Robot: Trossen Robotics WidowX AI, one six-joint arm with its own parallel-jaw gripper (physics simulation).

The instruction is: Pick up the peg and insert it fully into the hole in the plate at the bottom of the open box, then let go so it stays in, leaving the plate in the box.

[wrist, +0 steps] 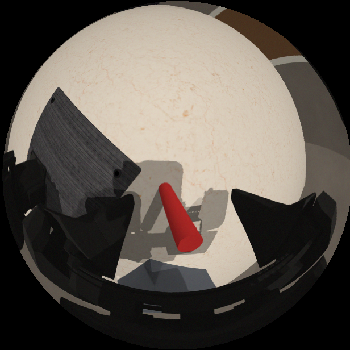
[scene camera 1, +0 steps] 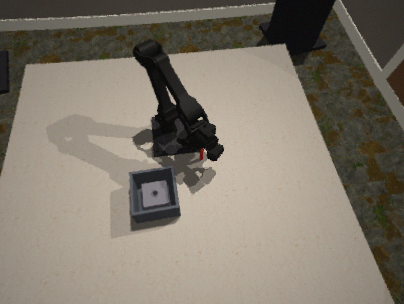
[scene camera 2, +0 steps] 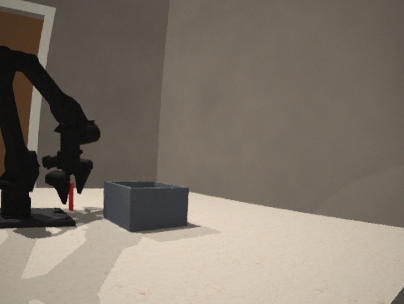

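Note:
A red peg stands upright on the table, beside the arm's base. My gripper is open and points down around the upper part of the peg. One finger is on each side, with a visible gap to the peg in the wrist view. In scene camera 1 the arm hides part of the fingers. The open grey-blue box stands apart from the peg. A light plate with a dark round hole lies on the box floor.
The arm's dark base plate lies close to the peg. The box walls stand up around the plate. The pale table top carries the base, peg and box.

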